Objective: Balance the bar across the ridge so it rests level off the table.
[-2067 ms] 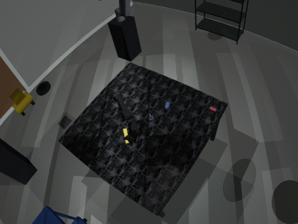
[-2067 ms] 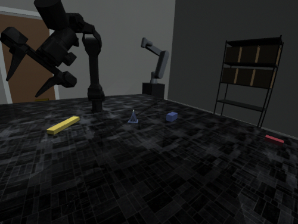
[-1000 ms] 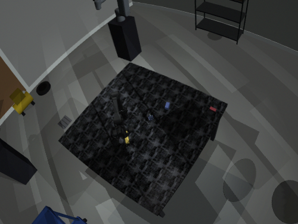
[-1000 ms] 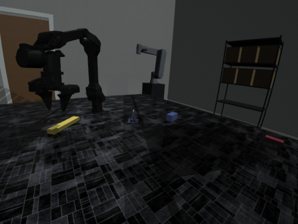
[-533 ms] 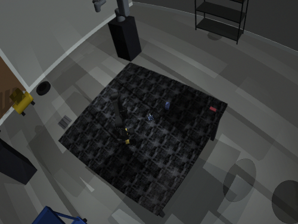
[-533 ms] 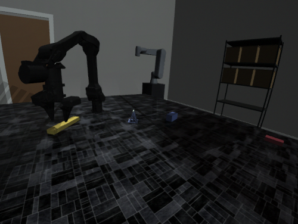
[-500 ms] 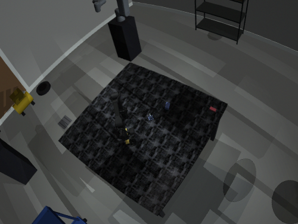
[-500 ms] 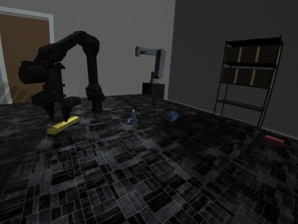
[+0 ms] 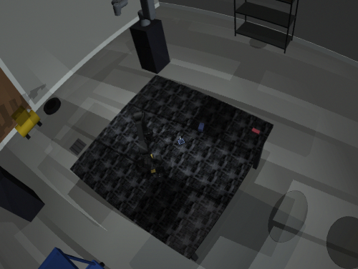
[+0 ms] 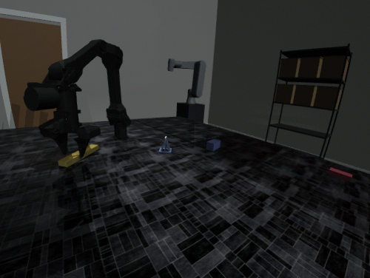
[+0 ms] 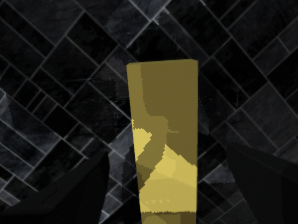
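My gripper tip is now 2 cm to the right of the yellow bar, 2 cm past it and 1 cm above it. Round my gripper tip: red block 70 cm to the left, 55 cm ahead, 1 cm below; blue cube 50 cm to the left, 13 cm ahead.
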